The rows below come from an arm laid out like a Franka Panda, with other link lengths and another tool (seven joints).
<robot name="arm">
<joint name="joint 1" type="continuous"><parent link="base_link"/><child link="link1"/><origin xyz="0 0 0.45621" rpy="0 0 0"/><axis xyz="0 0 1"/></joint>
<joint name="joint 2" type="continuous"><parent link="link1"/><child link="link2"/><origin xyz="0 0 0" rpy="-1.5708 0 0"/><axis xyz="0 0 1"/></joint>
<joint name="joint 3" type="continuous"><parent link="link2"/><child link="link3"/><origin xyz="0 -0.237 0" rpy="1.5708 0 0"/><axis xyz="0 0 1"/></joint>
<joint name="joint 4" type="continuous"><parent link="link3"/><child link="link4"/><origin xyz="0.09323 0 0" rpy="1.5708 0 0"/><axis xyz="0 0 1"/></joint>
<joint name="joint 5" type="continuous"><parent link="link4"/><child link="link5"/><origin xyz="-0.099 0.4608 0" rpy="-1.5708 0 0"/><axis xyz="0 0 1"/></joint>
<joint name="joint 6" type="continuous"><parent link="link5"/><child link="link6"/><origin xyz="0 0 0" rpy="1.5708 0 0"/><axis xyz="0 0 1"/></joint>
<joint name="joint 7" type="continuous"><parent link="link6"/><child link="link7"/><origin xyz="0.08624 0 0" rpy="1.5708 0 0"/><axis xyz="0 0 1"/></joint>
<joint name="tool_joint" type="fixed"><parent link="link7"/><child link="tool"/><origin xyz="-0.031 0.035 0.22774" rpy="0 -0.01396 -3.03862"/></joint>
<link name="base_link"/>
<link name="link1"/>
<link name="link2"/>
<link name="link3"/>
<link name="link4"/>
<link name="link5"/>
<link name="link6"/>
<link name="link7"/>
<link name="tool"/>
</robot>
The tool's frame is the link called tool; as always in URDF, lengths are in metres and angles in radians. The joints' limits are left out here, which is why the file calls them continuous.
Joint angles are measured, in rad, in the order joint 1, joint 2, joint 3, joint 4, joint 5, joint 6, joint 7. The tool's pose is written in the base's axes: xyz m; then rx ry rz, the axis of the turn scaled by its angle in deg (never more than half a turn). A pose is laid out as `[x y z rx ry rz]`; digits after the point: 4 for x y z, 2 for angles.
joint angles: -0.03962, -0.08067, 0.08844, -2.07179, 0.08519, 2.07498, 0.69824
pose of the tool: [0.5928 0.0367 0.3785 67.96 162.73 8.13]
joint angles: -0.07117, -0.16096, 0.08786, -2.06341, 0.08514, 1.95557, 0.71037
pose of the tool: [0.5737 0.0188 0.4230 71.55 162.87 6.74]
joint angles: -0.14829, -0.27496, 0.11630, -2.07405, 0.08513, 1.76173, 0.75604
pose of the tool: [0.5281 -0.0045 0.4717 -78.30 -159.28 -2.29]
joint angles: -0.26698, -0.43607, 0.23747, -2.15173, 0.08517, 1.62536, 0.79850
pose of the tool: [0.4747 -0.0023 0.5050 -81.60 -155.64 5.39]
